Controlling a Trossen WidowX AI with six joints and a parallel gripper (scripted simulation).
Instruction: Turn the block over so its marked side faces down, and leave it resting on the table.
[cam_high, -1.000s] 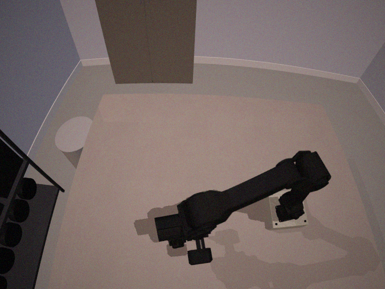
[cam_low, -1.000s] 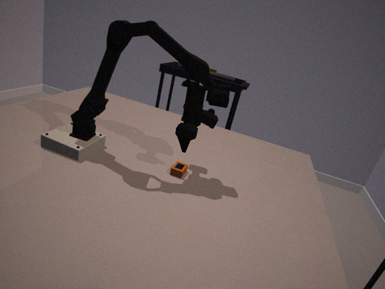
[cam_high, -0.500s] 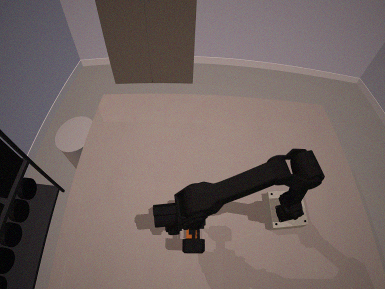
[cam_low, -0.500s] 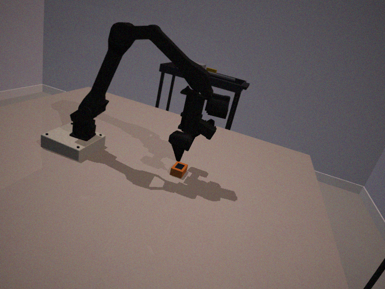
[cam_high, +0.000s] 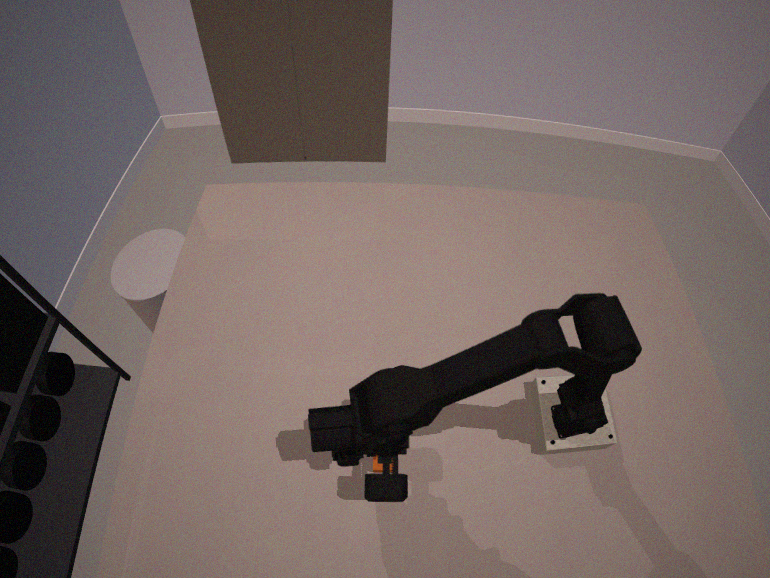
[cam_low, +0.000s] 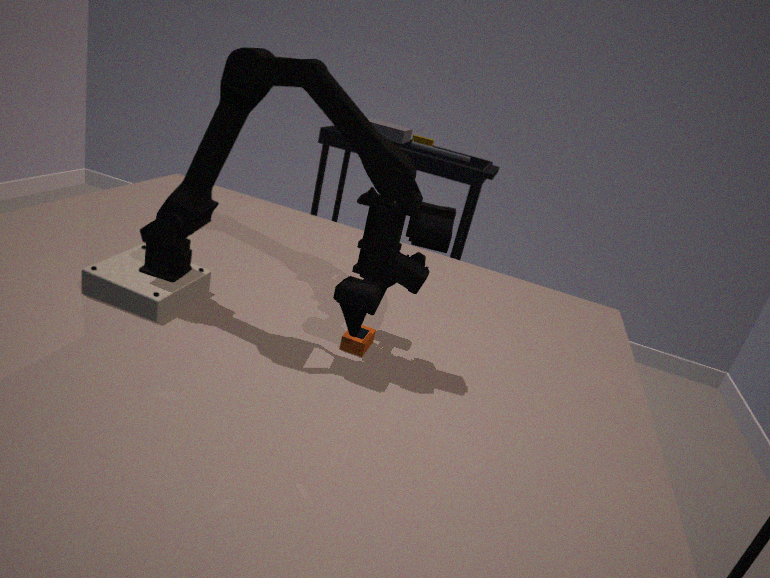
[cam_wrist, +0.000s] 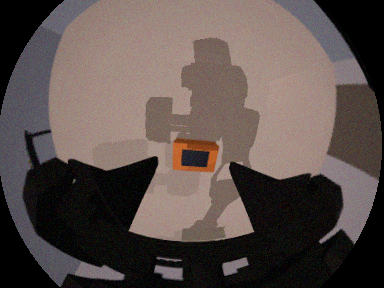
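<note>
Now: gripper tip 20 mm above the orange block.
</note>
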